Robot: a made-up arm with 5 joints. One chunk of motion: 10 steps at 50 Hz.
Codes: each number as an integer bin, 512 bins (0 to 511) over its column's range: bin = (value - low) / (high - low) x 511, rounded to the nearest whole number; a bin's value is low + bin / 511 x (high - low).
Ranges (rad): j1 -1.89..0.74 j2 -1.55..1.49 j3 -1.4..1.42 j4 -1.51..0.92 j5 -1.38..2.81
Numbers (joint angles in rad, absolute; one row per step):
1: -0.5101 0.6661 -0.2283 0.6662 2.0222
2: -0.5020 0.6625 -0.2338 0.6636 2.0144
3: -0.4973 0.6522 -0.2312 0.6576 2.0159
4: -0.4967 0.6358 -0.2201 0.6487 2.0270
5: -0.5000 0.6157 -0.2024 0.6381 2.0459
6: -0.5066 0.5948 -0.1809 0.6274 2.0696
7: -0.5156 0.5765 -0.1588 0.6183 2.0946
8: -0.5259 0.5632 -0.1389 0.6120 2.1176
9: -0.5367 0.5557 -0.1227 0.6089 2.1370
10: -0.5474 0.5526 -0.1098 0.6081 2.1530
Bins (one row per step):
1: 268 373 212 458 415
2: 270 372 211 457 414
3: 271 370 212 456 414
4: 271 367 214 454 416
5: 270 364 217 452 418
6: 269 361 221 449 421
7: 267 357 225 448 424
8: 265 355 229 446 427
9: 263 354 231 446 429
10: 261 353 234 445 431

